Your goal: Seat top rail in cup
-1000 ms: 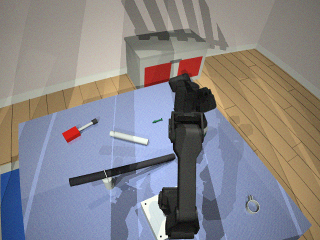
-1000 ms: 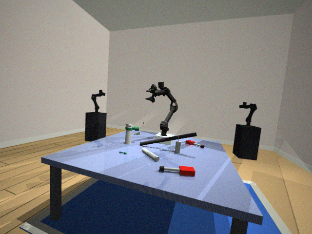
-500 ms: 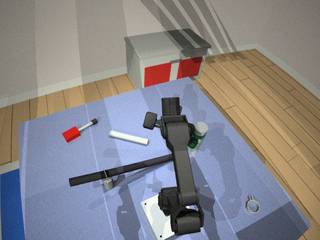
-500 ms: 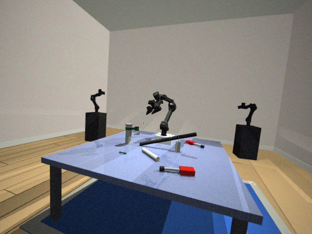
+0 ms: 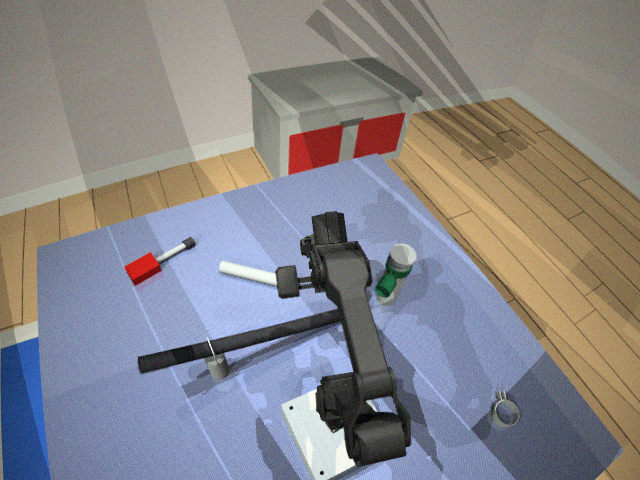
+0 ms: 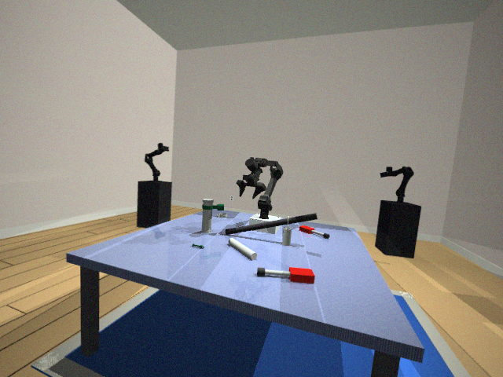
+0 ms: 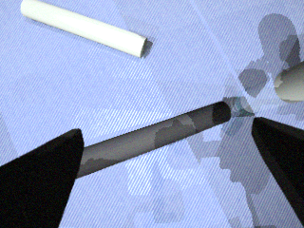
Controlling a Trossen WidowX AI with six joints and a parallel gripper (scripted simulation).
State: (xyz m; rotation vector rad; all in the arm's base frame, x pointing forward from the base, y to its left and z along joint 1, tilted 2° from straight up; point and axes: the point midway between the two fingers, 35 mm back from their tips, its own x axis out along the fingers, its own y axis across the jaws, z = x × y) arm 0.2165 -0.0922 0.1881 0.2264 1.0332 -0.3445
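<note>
Now: the green rail-end cup 60 mm behind my gripper tip, 180 mm to the right of it and 90 mm below it. From my gripper tip the other things lie so: green bolt 250 mm ahead, 190 mm to the right, 240 mm below; short post 30 mm ahead, 260 mm to the left, 140 mm below; grey tube 220 mm ahead, 40 mm to the left, 230 mm below.
</note>
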